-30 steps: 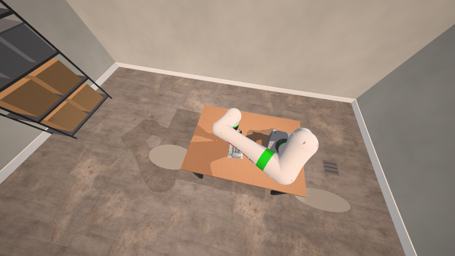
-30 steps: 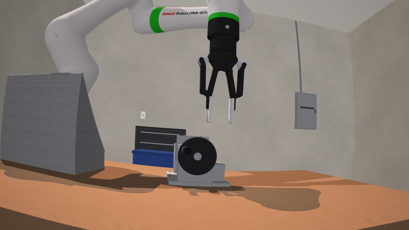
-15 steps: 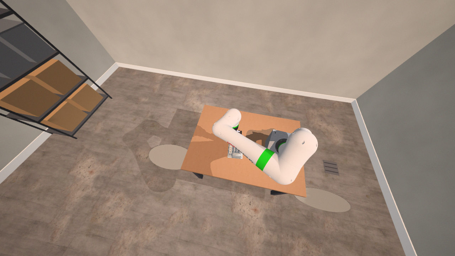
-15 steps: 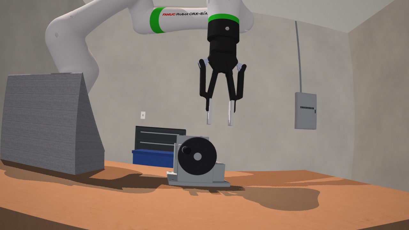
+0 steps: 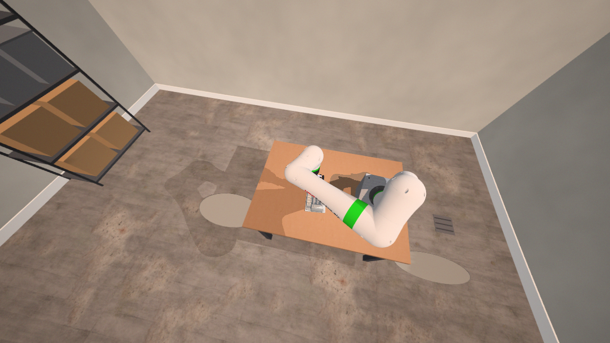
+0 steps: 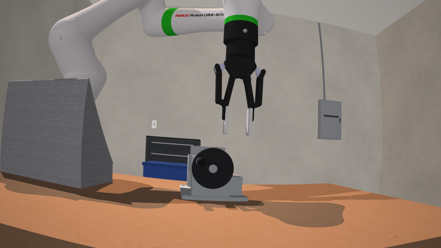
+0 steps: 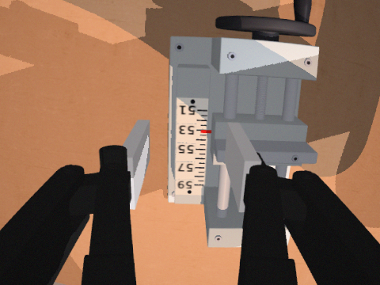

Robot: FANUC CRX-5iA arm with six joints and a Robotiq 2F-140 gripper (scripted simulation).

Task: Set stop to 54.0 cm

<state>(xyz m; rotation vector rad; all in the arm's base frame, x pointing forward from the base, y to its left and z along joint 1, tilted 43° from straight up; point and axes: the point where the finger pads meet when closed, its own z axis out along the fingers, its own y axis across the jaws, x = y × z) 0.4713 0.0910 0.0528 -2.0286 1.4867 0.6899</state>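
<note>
My gripper is now 60 mm past the black crank knob, 130 mm to the left of it and 100 mm above it. Round my hand: sliding stop block 60 mm behind, 10 mm to the left, 100 mm below; then black handwheel 60 mm behind, 120 mm to the right, 100 mm below.
</note>
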